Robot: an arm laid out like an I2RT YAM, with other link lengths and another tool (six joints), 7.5 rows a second.
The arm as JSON. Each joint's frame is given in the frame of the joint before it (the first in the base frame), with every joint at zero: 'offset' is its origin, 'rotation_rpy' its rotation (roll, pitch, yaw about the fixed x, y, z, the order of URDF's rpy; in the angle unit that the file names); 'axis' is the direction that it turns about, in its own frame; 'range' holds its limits. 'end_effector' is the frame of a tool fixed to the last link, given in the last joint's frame.
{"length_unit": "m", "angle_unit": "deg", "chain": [
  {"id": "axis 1", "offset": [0.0, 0.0, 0.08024], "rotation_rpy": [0.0, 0.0, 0.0], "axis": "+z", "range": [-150.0, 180.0]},
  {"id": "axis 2", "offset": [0.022, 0.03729, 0.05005], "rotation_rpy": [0.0, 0.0, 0.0], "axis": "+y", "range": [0.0, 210.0]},
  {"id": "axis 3", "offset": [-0.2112, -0.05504, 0.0], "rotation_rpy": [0.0, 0.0, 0.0], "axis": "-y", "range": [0.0, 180.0]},
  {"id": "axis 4", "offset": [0.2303, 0.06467, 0.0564], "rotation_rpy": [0.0, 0.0, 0.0], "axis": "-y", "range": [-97.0, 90.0]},
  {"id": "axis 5", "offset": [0.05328, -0.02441, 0.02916], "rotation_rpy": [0.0, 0.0, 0.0], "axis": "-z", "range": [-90.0, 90.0]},
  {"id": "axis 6", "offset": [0.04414, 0.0, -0.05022], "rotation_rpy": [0.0, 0.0, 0.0], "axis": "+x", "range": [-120.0, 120.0]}
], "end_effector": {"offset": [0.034, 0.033, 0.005], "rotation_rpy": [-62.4, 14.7, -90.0]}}
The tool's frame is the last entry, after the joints.
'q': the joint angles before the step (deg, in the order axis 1, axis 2, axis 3, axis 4, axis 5, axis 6). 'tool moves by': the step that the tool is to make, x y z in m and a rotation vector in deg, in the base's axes. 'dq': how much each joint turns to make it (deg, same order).
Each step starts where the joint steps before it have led.
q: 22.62, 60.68, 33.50, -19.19, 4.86, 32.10
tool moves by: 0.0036, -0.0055, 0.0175, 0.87, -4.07, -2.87
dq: -0.78, -3.10, 1.03, -0.13, 2.01, 0.94
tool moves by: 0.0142, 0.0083, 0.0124, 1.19, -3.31, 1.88
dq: 0.01, 3.63, 3.46, 3.83, -1.34, -1.32
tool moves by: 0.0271, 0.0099, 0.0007, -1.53, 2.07, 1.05
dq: -0.50, 10.21, 7.80, 0.06, -0.77, -1.51
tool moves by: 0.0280, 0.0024, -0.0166, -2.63, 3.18, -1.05
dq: -1.36, 10.31, 5.73, 0.78, 0.69, -1.19
